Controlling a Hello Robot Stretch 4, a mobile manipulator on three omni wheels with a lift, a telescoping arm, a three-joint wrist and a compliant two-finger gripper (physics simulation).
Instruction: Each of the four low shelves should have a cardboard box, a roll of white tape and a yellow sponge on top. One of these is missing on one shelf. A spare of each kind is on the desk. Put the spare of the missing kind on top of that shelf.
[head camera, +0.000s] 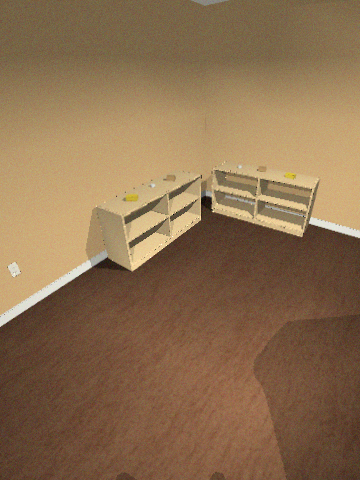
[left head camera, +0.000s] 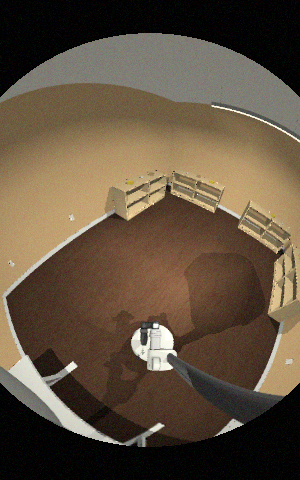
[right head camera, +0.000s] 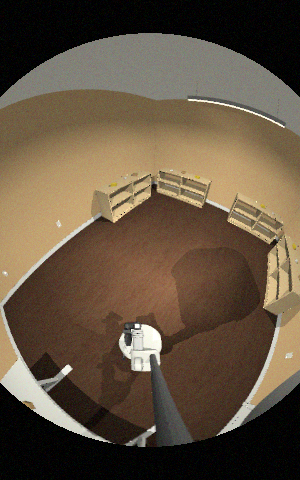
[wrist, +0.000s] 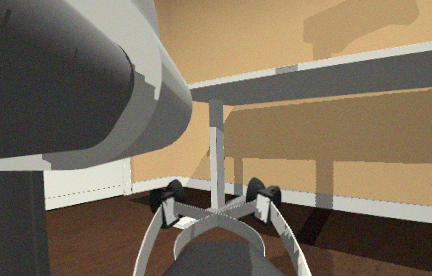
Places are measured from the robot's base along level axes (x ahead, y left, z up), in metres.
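Where they show: gripper, between the fingertips: (left head camera: 143, 360) (right head camera: 128, 360) (wrist: 215, 193).
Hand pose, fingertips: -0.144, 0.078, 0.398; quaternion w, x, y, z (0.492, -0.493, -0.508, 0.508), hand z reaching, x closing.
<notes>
After its pixels a point has its place, as x, y, z.
In the head camera, a yellow sponge (head camera: 131, 198) @[2.223, 0.456, 0.611], white tape (head camera: 152, 185) @[2.558, 0.287, 0.602] and a cardboard box (head camera: 170, 178) @[2.718, 0.100, 0.613] lie on the left shelf (head camera: 116, 240) @[2.024, 0.616, 0.282]. Tape (head camera: 240, 167) @[3.087, -0.759, 0.594], a box (head camera: 262, 169) @[2.935, -0.991, 0.611] and a sponge (head camera: 290, 176) @[2.687, -1.239, 0.606] lie on the shelf right of the corner (head camera: 311, 206) @[2.525, -1.482, 0.306]. In the right head camera, a third shelf (right head camera: 267, 211) @[1.607, -2.560, 0.582] bears a sponge (right head camera: 263, 206) @[1.732, -2.514, 0.610]; its other items are too small to tell. The fourth shelf (right head camera: 282, 305) @[-0.059, -1.925, 0.250], partly cut off, bears a sponge (right head camera: 295, 246) @[0.644, -2.498, 0.637]. A brown box (right head camera: 29, 405) lies on the desk (right head camera: 15, 382). My gripper (wrist: 215, 193) @[-0.144, 0.078, 0.398] is open and empty.
In the wrist view, the desk's underside (wrist: 320, 82) and a leg (wrist: 216, 165) @[-1.438, 0.062, 0.266] stand beyond the fingers. Desk feet (left head camera: 65, 372) (right head camera: 60, 376) reach over the floor behind my base (left head camera: 137, 345) @[-0.035, 0.137, 0.187] (right head camera: 155, 342) @[0.000, -0.145, 0.186]. Brown floor (head camera: 165, 340) @[1.152, 0.152, -0.028] lies between me and the shelves.
</notes>
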